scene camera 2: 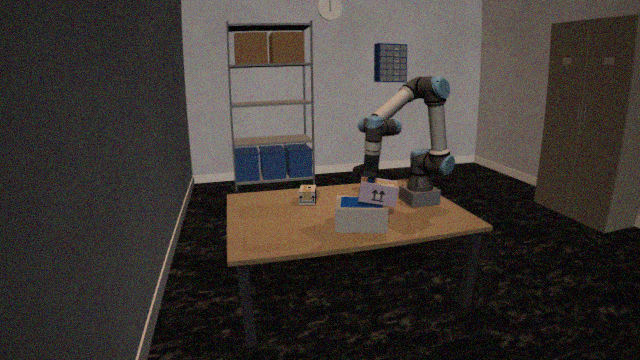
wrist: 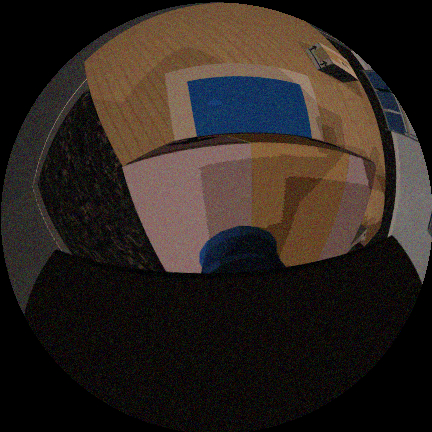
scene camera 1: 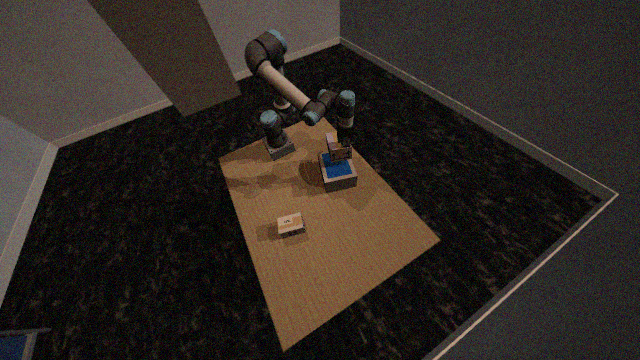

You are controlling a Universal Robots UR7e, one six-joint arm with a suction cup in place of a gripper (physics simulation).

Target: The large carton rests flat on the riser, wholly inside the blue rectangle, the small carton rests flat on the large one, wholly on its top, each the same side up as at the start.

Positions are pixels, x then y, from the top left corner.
Scene:
my suction cup: holds a large carton [scene camera 2: 383, 192]
a grey riser [scene camera 2: 351, 216]: on the table
a small carton [wrist: 324, 61]: on the table

